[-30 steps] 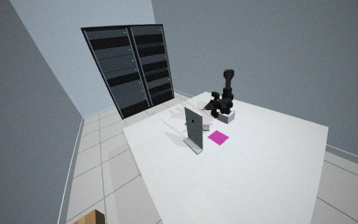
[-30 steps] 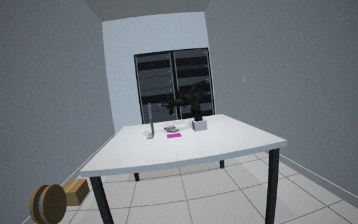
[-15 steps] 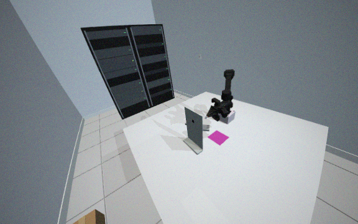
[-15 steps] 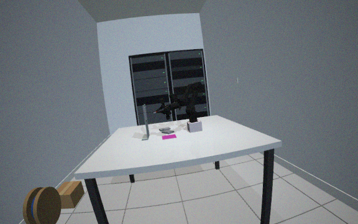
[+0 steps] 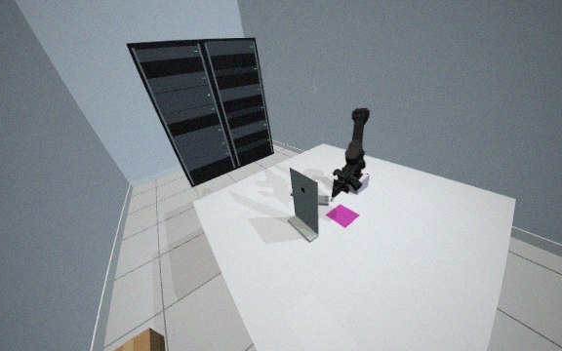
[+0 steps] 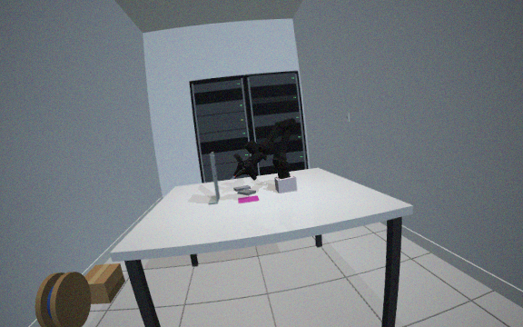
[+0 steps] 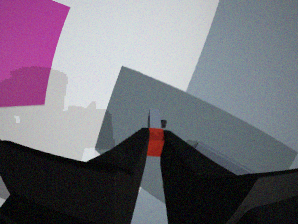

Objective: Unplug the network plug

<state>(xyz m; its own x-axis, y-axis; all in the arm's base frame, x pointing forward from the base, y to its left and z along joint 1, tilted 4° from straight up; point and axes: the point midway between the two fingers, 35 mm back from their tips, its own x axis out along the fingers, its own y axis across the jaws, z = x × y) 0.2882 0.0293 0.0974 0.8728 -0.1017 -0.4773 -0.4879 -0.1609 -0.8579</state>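
The magenta marked square is 60 mm behind my gripper tip, 30 mm to the left of it and 140 mm below it. The rest, counted from my gripper tip: network plug right at my gripper tip; upright grey panel 110 mm ahead, 80 mm to the right, 10 mm below.
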